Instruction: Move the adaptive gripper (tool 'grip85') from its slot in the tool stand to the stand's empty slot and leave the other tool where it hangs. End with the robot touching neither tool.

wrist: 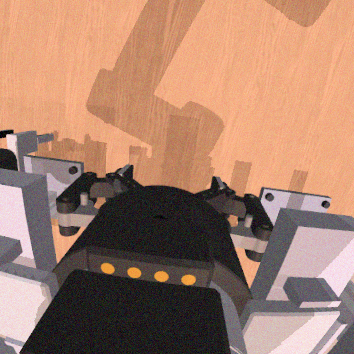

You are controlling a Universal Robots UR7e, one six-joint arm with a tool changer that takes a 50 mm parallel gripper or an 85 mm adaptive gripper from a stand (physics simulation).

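Frame: origin at the arm's base, x ahead, y left, z up, level; metres.
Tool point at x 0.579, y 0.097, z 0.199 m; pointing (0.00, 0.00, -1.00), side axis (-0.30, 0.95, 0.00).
Observation:
Offsets run from my tool point to a thing's top centre. "pt": to the spot under its first point. Level surfaces: height alone.
The adaptive gripper [172,178] is on the arm's wrist, its black body in the lower middle of the wrist view. Its two fingers stand wide apart, with wood surface and shadow showing between them, so it is open and empty. Its body is between two pale, grey-edged uprights of the tool stand, the left upright {pt dx -0.018, dy -0.048, dz -0.027 m} [37,220] and the right upright {pt dx -0.045, dy +0.027, dz -0.024 m} [282,250]. The other tool {pt dx +0.024, dy -0.147, dz -0.146 m} [22,147] shows in part at the left edge, with a grey metal finger and a black part. Whether the adaptive gripper rests on the stand is hidden, and which slot this is cannot be told.
A pale plate with a hole {pt dx +0.126, dy -0.197, dz -0.291 m} [47,172] is beyond the left upright, and a similar plate with two holes {pt dx -0.011, dy +0.202, dz -0.291 m} [280,199] is beyond the right one. Pale stand parts {pt dx -0.026, dy +0.038, dz -0.012 m} [287,327] fill the lower right corner. Shadows of the arm and stand lie on the wooden surface {dz -0.303 m} [260,100].

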